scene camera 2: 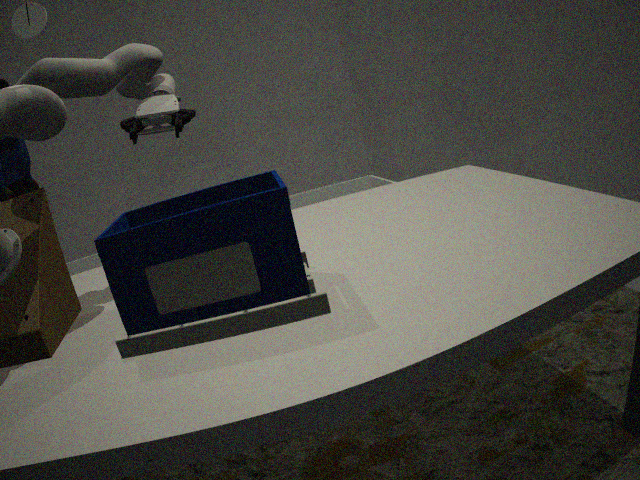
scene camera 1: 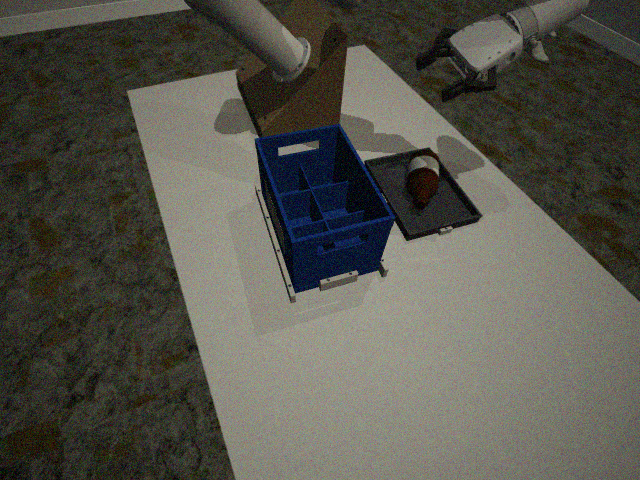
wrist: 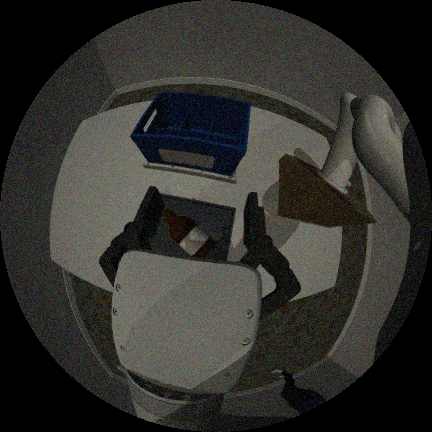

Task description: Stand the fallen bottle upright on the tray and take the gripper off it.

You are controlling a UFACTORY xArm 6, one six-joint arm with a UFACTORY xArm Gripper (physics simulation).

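Where they show: gripper, between the fingertips: (scene camera 2: 155, 134) (scene camera 1: 429, 80) (wrist: 201, 197); arm's base, origin of its link: (scene camera 1: 292, 61) (wrist: 331, 181).
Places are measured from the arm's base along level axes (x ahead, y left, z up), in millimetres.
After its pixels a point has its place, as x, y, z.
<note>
A brown bottle (scene camera 1: 423, 183) @[436, 135, -99] (wrist: 187, 234) @[401, 164, -89] with a white label lies on its side on the dark, low-rimmed tray (scene camera 1: 457, 209) @[497, 214, -163] (wrist: 220, 220) @[312, 120, -163]. In the wrist view its neck points to the upper left and its base to the lower right. Bottle and tray do not show in scene camera 2. My gripper (scene camera 1: 435, 81) @[372, 120, 122] (scene camera 2: 156, 137) @[372, 120, 122] (wrist: 201, 197) @[372, 120, 122] is open and empty, high above the table and apart from the bottle. In the wrist view the fingers stand to either side of the tray, and the gripper body hides the tray's near edge.
A blue crate (scene camera 1: 336, 260) @[545, -152, -84] (scene camera 2: 279, 248) @[509, -232, -68] (wrist: 229, 154) @[317, -20, -24] with dividers stands beside the tray. A low rail (scene camera 1: 279, 258) @[462, -235, -139] (scene camera 2: 222, 326) @[407, -230, -150] (wrist: 190, 173) @[413, -19, -157] runs along its far side from the tray in scene camera 1. The arm's brown pedestal (scene camera 1: 330, 93) @[112, 57, -39] (scene camera 2: 56, 289) @[106, -1, -90] (wrist: 310, 200) @[114, 73, 1] stands behind the crate.
</note>
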